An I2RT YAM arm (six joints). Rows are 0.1 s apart.
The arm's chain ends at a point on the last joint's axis. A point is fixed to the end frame.
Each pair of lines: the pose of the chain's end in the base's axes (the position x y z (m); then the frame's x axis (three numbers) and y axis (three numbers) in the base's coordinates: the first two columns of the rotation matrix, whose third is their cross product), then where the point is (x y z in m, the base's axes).
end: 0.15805 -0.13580 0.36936 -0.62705 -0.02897 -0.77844 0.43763 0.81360 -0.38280
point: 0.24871 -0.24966 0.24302
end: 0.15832 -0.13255 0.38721 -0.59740 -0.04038 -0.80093 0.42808 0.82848 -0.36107
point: 0.25667 -0.24285 0.26348
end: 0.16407 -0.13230 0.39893 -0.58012 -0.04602 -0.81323 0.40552 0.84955 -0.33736
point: 0.26860 -0.23675 0.27519
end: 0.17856 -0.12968 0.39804 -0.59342 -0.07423 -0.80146 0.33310 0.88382 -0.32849
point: 0.28776 -0.22363 0.26999
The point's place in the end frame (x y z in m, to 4 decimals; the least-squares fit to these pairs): 0.0448 -0.0046 0.1874
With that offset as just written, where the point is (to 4 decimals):
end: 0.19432 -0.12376 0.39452 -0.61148 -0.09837 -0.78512 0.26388 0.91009 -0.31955
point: 0.3055 -0.2078 0.2614
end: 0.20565 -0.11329 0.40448 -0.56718 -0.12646 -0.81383 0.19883 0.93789 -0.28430
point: 0.3291 -0.1838 0.2744
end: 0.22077 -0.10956 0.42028 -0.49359 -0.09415 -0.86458 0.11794 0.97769 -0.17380
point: 0.3596 -0.1535 0.2940
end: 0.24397 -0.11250 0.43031 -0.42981 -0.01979 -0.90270 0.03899 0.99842 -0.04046
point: 0.3936 -0.1278 0.3098
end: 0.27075 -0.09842 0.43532 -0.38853 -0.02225 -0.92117 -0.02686 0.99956 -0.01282
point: 0.4261 -0.1003 0.3212
